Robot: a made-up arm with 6 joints.
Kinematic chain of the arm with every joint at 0, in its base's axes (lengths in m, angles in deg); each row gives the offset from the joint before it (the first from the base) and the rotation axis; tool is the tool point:
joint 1: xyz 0 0 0.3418 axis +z
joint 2: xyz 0.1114 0 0 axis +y
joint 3: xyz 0 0 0.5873 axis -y
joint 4: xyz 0 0 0.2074 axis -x
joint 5: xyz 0.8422 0 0 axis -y
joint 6: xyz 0.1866 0 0 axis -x
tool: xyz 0 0 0
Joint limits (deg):
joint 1: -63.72..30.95
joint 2: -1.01..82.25
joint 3: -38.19..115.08
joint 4: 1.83..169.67
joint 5: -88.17..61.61
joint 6: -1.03..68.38
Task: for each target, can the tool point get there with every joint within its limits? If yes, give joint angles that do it. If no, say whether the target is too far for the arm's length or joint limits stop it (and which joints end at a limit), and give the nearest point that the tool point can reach.
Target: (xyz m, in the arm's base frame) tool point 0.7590 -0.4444 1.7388
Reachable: yes | joints -26.64 13.26 49.28 147.32 -34.38 16.56
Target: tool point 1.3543 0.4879 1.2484
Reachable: yes | joints 17.67 56.80 83.61 139.12 26.15 52.07
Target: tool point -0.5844 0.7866 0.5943
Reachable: no: joint limits stop it (at a limit: joint 2, joint 3, joint 4, joint 5) | nearest point -0.3721 0.5008 1.5188 | short by 0.991 m
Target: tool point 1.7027 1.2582 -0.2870
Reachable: no: too far | nearest point 1.3711 0.8818 -0.0477 | short by 0.556 m
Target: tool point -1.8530 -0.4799 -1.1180
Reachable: no: too far | nearest point 0.0210 -0.4063 -0.4710 | short by 1.984 m
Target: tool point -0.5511 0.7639 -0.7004
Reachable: no: joint limits stop it (at a limit: joint 1, joint 2, joint 3, joint 5) | nearest point 0.2256 0.3173 -0.4609 | short by 0.927 m
